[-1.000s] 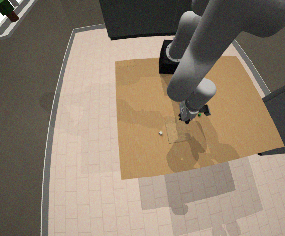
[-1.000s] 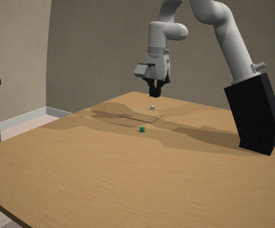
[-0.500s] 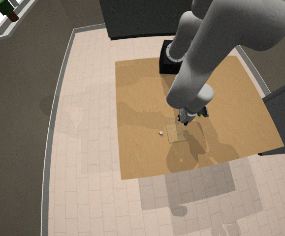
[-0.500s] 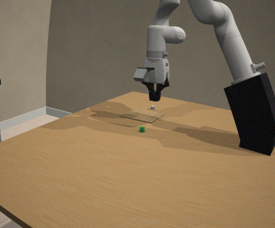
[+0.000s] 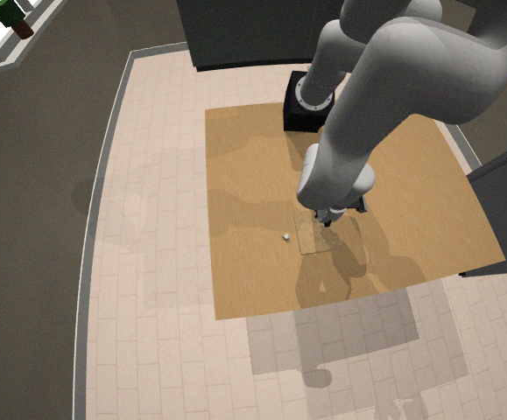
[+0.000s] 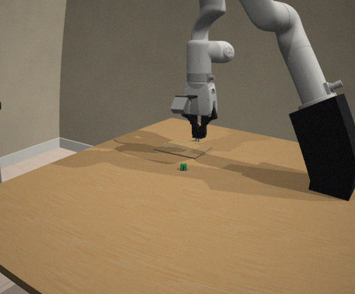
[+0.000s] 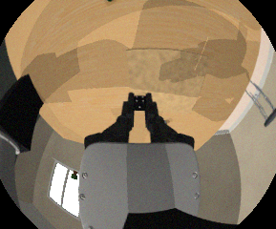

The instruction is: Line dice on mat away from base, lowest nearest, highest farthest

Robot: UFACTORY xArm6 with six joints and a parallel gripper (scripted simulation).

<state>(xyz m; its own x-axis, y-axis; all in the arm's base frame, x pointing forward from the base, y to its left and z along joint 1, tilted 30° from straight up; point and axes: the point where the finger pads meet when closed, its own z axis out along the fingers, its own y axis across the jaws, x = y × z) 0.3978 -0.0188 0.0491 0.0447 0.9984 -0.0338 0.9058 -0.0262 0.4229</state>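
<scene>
Right now the thin tan mat is 50 mm ahead of my hand and 70 mm below it. The rest, counted from my hand: white die: 60 mm ahead, 110 mm to the right, 60 mm below; then black die: 10 mm below; then green die: 40 mm behind, 170 mm to the left, 60 mm below.
</scene>
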